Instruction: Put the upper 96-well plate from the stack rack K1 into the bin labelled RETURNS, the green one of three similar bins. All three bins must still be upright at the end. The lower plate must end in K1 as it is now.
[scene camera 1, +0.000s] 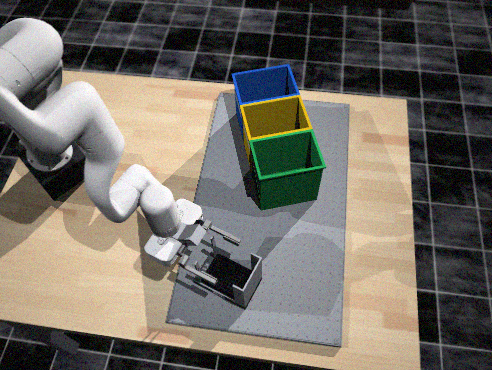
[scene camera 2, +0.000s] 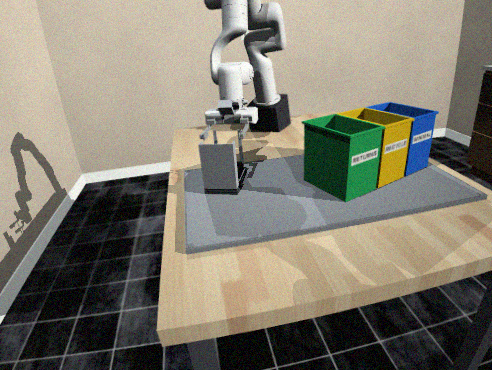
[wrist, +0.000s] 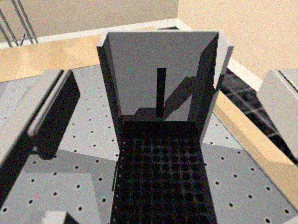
Labels:
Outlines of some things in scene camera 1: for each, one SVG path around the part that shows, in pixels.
My gripper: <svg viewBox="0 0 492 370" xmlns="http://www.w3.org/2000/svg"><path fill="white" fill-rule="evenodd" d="M153 233L144 247L150 259L168 267L180 256L181 258L178 263L182 268L216 285L218 282L217 278L203 271L199 272L187 265L190 258L184 254L188 248L186 243L182 240L176 240L171 236L166 238L158 237ZM205 220L202 227L206 232L210 229L222 235L224 240L239 246L241 239L214 227L211 221ZM175 202L179 205L177 209L181 222L188 225L194 224L196 220L203 219L202 210L198 205L186 199L178 199Z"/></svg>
A green returns bin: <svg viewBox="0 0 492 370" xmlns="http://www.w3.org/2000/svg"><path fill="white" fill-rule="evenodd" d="M313 129L249 140L252 152L252 178L261 210L317 200L323 169L326 168Z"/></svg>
A yellow bin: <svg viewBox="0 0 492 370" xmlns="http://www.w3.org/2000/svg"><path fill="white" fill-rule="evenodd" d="M300 95L240 105L243 118L244 146L251 174L252 152L249 140L312 129Z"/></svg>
A blue bin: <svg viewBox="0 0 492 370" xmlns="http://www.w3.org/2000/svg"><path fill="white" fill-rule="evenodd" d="M289 64L232 74L235 88L236 114L243 141L243 118L240 105L300 95Z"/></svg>

